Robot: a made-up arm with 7 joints.
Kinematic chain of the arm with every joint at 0, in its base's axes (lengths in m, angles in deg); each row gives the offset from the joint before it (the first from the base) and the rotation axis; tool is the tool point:
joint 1: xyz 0 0 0.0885 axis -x
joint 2: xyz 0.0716 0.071 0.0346 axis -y
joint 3: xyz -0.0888 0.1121 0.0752 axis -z
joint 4: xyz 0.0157 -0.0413 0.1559 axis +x
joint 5: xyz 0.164 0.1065 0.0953 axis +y
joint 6: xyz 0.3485 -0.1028 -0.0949 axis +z
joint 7: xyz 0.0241 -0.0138 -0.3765 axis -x
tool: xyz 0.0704 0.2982 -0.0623
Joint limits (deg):
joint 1: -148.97..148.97
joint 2: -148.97..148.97
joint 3: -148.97..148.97
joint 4: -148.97..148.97
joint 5: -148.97..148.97
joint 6: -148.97..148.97
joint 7: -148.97..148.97
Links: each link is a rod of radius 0.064 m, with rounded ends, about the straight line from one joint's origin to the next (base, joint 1, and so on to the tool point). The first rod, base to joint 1, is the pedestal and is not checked.
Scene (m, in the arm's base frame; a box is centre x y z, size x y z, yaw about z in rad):
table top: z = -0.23
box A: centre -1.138 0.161 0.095 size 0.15 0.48 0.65 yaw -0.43
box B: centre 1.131 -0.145 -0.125 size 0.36 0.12 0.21 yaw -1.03
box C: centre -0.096 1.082 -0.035 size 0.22 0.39 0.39 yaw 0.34
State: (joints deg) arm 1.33 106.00 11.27 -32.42 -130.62 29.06 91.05
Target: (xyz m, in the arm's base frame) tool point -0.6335 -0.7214 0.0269
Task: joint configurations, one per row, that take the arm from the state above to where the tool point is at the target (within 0.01 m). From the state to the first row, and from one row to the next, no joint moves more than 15 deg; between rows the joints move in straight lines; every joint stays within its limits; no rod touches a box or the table.
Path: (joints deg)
1: -1.96 104.48 22.48 -42.33 -117.06 38.47 87.36
2: -5.24 102.96 33.69 -52.25 -103.49 47.89 83.68
3: -8.53 101.44 44.90 -62.16 -89.93 57.30 79.99
4: -11.82 99.92 56.11 -72.07 -76.36 66.71 76.30
5: -15.11 98.40 67.32 -81.99 -62.80 76.13 72.61
6: -16.13 103.72 66.16 -67.58 -65.87 63.54 75.92
7: -17.16 109.04 65.00 -53.17 -68.95 50.95 79.22
8: -18.19 114.35 63.84 -38.77 -72.03 38.37 82.53
9: -19.21 119.67 62.68 -24.36 -75.11 25.78 85.83

